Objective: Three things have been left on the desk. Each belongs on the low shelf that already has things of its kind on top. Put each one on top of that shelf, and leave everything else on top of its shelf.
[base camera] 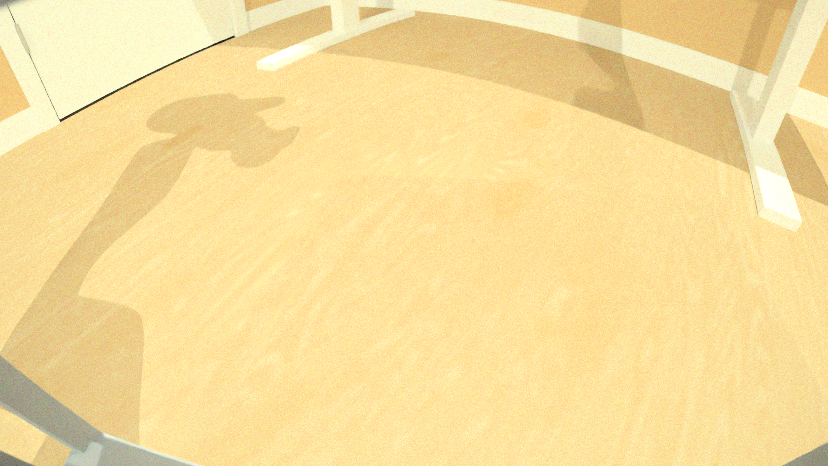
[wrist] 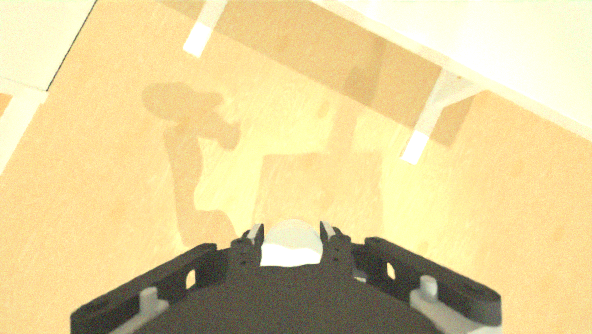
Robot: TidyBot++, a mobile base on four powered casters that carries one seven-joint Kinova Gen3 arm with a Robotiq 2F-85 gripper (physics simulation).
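Frame: origin at the arm's base, x right, y ahead, z up, level; millimetres.
Seen in the pictures: gripper, fingertip midpoint: [wrist: 292,234].
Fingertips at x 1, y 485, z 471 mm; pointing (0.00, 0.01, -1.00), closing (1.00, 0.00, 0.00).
A point is followed by its place in that frame.
My gripper [wrist: 292,234] @(x 1, y 485, z 471 mm) is shut on a white round-topped object [wrist: 292,245] @(x 1, y 483, z 489 mm) that sits between the two fingertips in the wrist view. Its lower part is hidden behind the gripper's body, so its kind cannot be told. The gripper is held high above the floor. The white desk [wrist: 525,55] @(x 380, y 707, z 323 mm) shows at the upper right of the wrist view, apart from the gripper. Its white legs show in the base camera view, with one foot [base camera: 776,196] at the right and another foot [base camera: 289,56] at the upper left. No low shelf shows in either view.
A pale door or panel [base camera: 127,46] @(x -1078, y 1247, z -261 mm) [wrist: 40,40] @(x -1126, y 1161, z -285 mm) stands at the upper left. The wooden floor [base camera: 434,260] @(x -6, y 458, z -397 mm) [wrist: 525,200] @(x 1221, y 333, z -397 mm) carries shadows of the arm and desk. A white baseboard [base camera: 683,60] @(x 774, y 1337, z -350 mm) runs along the orange wall [base camera: 492,14] @(x 157, y 1686, z -367 mm) behind the desk.
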